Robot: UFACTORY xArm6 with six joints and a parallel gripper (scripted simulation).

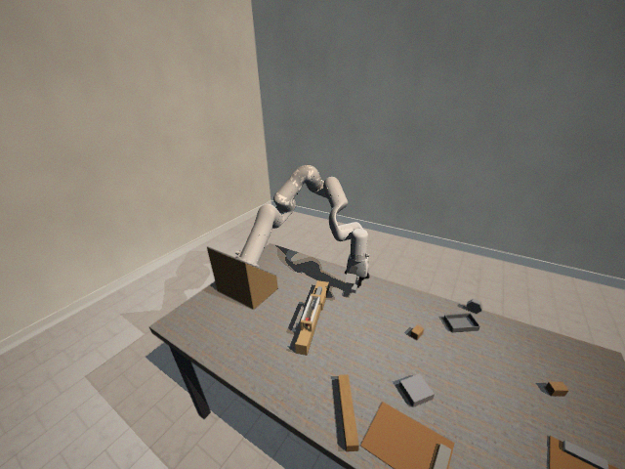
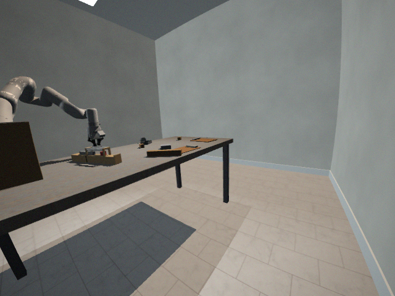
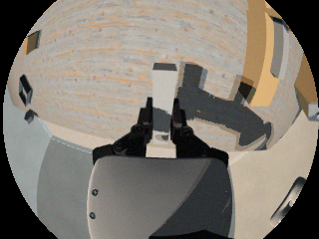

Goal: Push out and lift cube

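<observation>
Right now my hand is 11 cm past the channel, 27 cm to the left of it and 1 cm above it. From my hand the other things lie so: red cube (9 cm behind, 32 cm to the right, 1 cm below); pale grey stick (1 cm below); grey tray (49 cm ahead, 6 cm below).
</observation>
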